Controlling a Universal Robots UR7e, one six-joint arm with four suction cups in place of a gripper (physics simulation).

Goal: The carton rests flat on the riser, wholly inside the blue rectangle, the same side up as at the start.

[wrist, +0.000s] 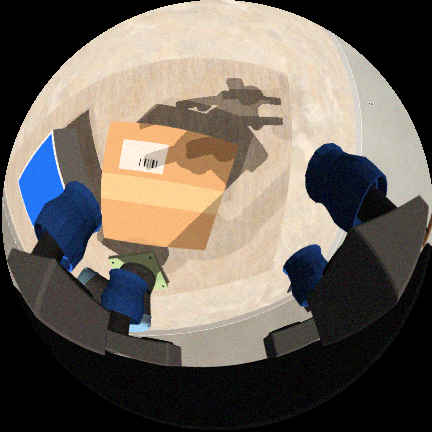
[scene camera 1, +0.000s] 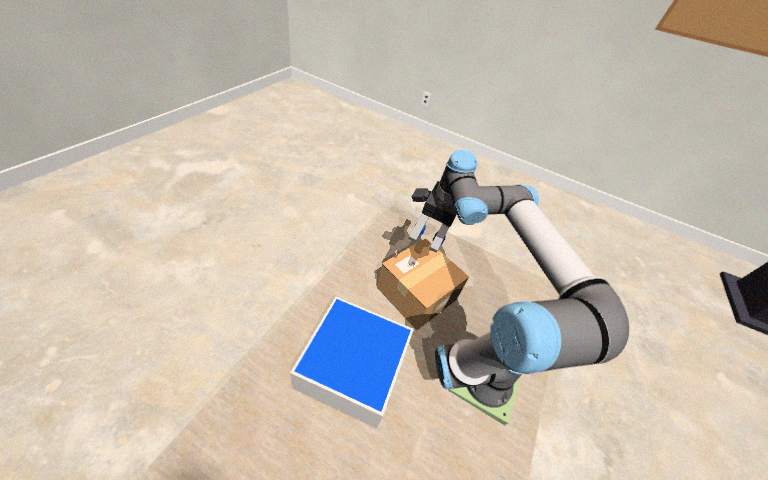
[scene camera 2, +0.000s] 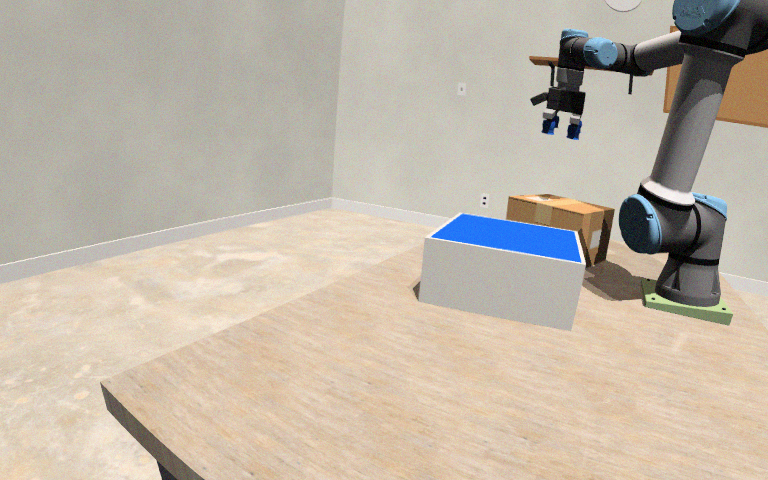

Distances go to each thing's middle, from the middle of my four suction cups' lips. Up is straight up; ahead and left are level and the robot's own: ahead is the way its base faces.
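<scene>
With the white riser (scene camera 2: 529,273) I find 30 cm below my suction cup, 5 cm ahead of it and 42 cm to the left of it. The brown cardboard carton (scene camera 1: 420,283) is 28 cm below my suction cup, 3 cm behind it and 5 cm to the left of it.
</scene>
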